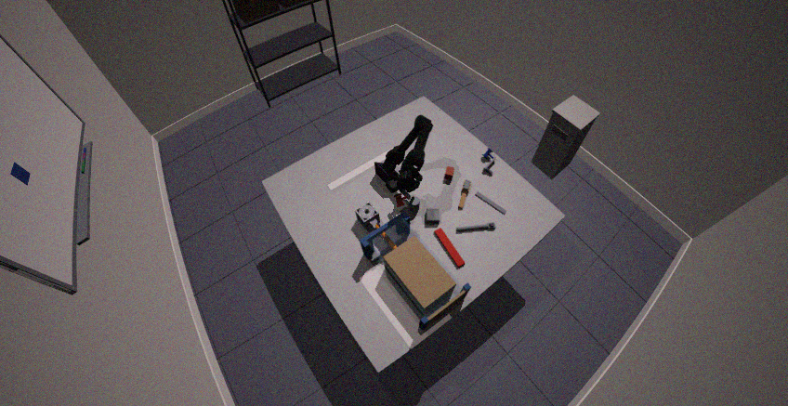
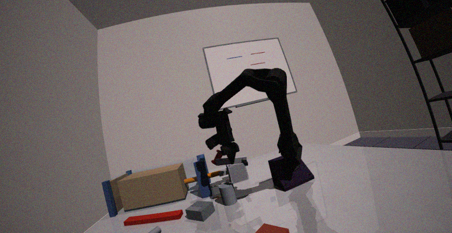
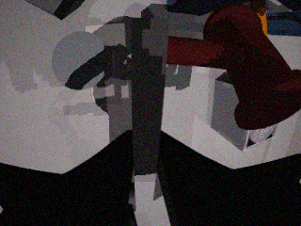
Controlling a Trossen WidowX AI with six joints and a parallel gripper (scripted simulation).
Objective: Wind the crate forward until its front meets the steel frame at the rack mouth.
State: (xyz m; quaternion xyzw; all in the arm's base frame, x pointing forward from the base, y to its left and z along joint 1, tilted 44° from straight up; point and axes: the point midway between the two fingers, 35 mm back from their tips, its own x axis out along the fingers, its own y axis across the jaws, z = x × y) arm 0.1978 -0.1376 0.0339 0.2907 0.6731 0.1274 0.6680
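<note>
Now: gripper tip 90 mm short of the blue frame, 220 mm to the left of it and 30 mm above it. Round my gripper tip: grey block (170 mm ahead, 60 mm to the left, 120 mm below); then grey winch (80 mm behind, 200 mm to the right, 100 mm below); then winch handle with red knob (10 mm ahead, 10 mm to the right, 20 mm above).
</note>
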